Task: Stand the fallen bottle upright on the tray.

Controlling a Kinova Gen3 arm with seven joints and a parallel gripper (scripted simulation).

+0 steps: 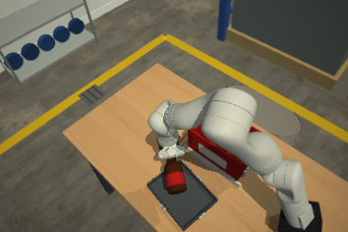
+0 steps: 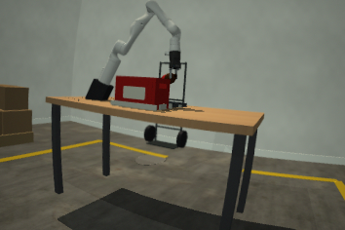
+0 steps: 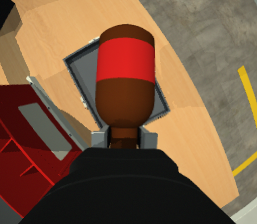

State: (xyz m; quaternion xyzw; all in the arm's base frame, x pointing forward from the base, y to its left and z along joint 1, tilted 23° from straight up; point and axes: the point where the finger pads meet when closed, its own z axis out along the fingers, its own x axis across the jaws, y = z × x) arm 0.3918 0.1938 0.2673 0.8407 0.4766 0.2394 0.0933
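My hand is 40 mm past the bottle, 20 mm to the right of it and 20 mm above it. Also, from my hand: tray (190 mm below, 70 mm behind, 10 mm to the left); then red crate (270 mm to the right, 120 mm below, 20 mm behind).
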